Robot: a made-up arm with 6 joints.
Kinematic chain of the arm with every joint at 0, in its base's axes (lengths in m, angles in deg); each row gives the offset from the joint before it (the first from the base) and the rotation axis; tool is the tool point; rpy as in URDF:
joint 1: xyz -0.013 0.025 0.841 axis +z
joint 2: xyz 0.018 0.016 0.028 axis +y
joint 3: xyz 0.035 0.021 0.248 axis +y
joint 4: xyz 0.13 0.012 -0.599 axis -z
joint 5: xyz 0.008 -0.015 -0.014 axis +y
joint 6: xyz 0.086 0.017 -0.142 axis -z
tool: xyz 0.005 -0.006 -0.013 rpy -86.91 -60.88 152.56
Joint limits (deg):
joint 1: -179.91..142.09
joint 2: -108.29..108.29
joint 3: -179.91..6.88
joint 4: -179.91..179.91
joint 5: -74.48..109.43
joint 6: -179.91..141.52
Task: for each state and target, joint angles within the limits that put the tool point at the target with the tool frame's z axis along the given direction. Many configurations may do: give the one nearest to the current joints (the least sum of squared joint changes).
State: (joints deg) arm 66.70 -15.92 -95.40 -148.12 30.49 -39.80
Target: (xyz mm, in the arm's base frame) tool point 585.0 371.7 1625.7 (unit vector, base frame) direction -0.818 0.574 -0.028
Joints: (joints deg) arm 25.69 8.55 -122.58 -179.91 66.32 4.49
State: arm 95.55 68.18 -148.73 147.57 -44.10 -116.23
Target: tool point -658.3 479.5 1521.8 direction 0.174 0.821 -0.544
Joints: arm 142.09 49.05 -179.63 178.94 -4.18 -162.70
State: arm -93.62 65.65 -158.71 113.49 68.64 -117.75
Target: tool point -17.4 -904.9 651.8 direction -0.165 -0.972 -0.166
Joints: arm -102.96 73.51 -127.48 101.59 100.90 -139.85
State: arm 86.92 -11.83 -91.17 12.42 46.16 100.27
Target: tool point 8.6 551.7 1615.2 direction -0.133 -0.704 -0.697
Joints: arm 78.96 -3.10 -134.11 13.80 91.47 65.73
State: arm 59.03 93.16 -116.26 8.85 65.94 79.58
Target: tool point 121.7 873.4 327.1 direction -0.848 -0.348 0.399
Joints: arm 75.48 91.92 -136.49 30.86 53.00 100.22
